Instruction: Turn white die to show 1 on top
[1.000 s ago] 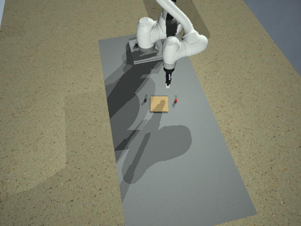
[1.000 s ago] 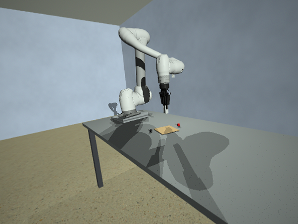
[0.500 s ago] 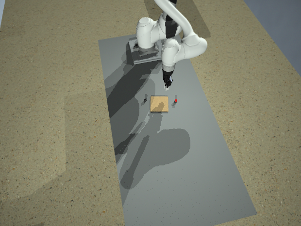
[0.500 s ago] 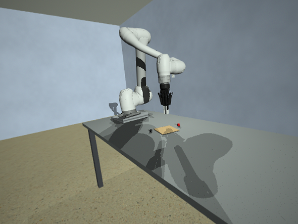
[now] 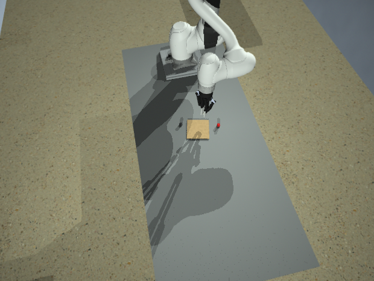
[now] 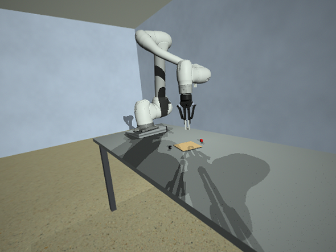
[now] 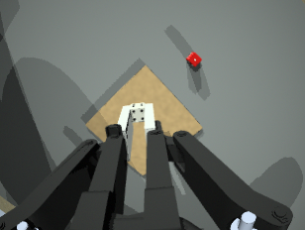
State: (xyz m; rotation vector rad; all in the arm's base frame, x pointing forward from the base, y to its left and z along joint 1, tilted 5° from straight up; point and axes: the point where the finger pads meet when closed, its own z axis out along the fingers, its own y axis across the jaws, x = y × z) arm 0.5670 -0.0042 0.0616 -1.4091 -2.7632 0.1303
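Now: the tan mat 3 cm ahead of my hand, 4 cm to the right of it and 13 cm below it. Round my hand: black die (3 cm behind, 14 cm to the right, 13 cm below); then white die (3 cm below); then red die (4 cm ahead, 9 cm to the left, 13 cm below).
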